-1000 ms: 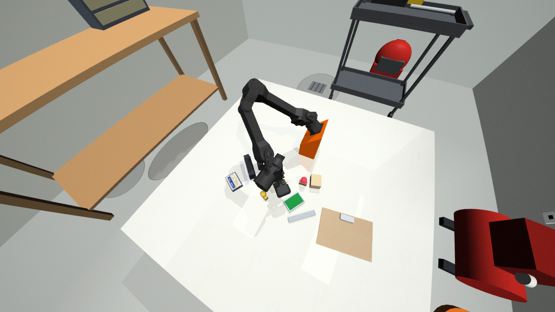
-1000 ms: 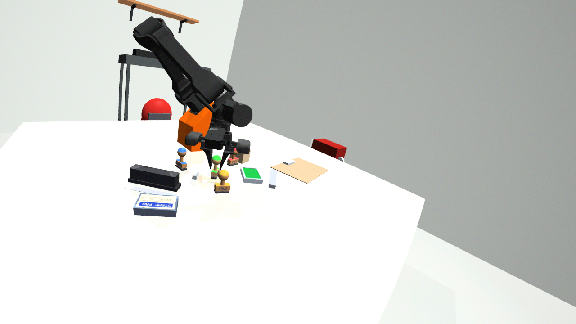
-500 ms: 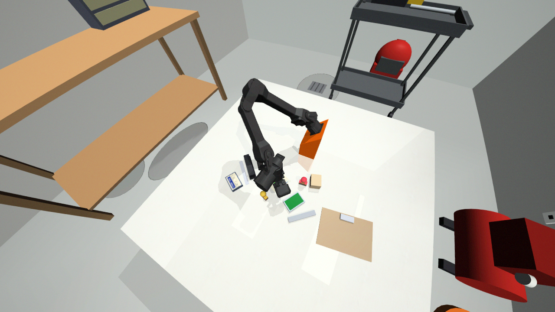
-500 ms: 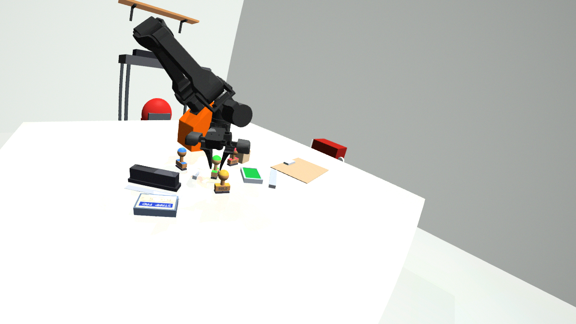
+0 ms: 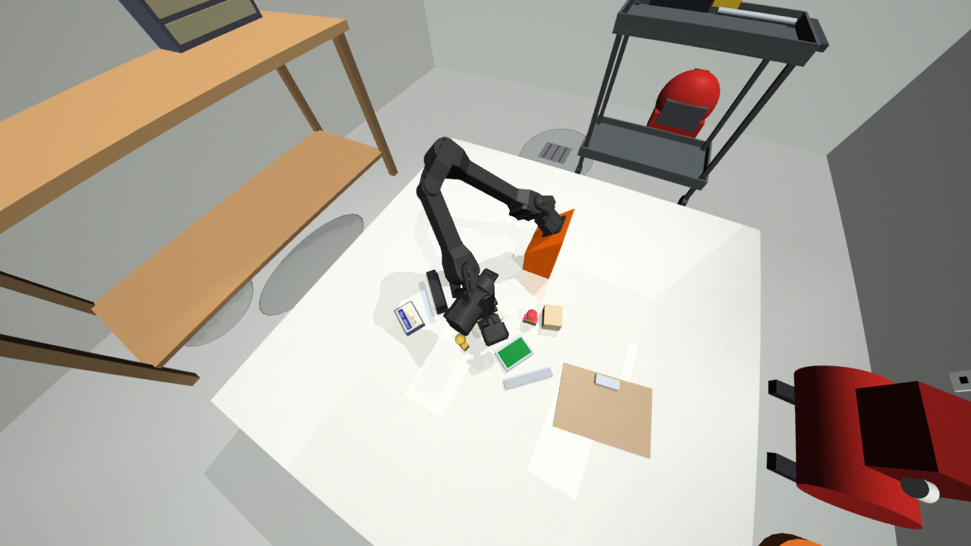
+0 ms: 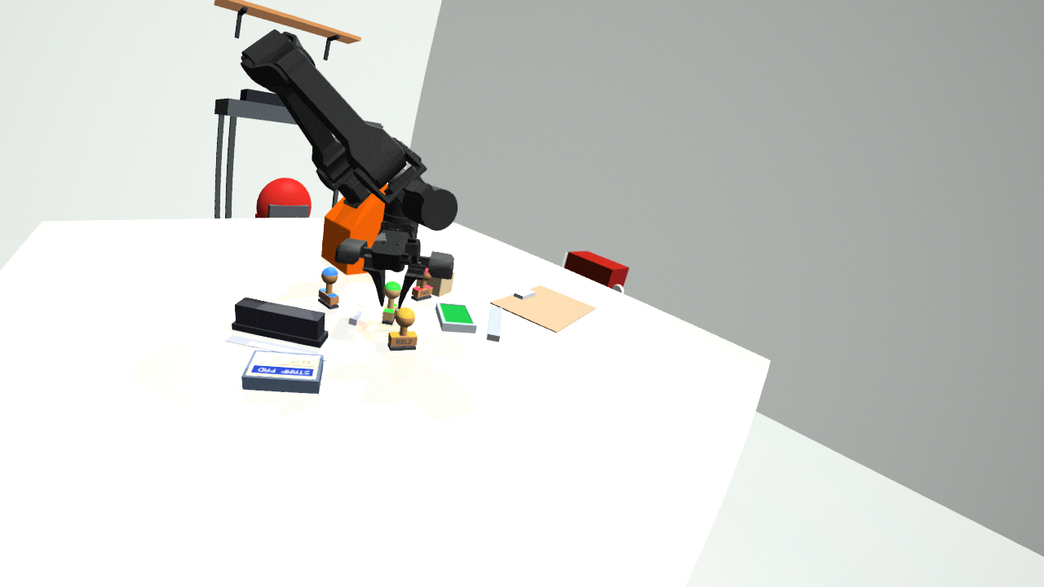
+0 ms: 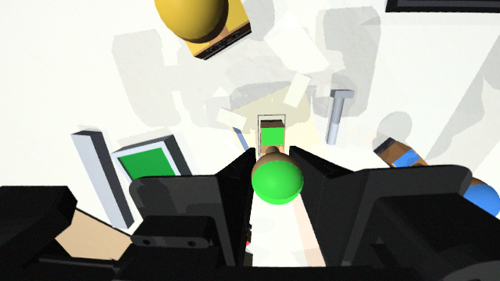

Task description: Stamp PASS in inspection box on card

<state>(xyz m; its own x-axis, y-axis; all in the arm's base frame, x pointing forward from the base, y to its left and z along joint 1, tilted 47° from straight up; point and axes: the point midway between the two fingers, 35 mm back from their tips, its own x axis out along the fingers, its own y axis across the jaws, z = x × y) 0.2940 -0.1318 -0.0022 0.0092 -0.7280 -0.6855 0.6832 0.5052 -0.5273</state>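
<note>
Now: gripper tip 1 cm past the cream card and 3 cm above it. From my gripper tip the other things lie so: blue stamp: 10 cm behind, 7 cm to the right; yellow stamp: 8 cm ahead, 3 cm to the right, 1 cm below; green stamp: right at my gripper tip.
</note>
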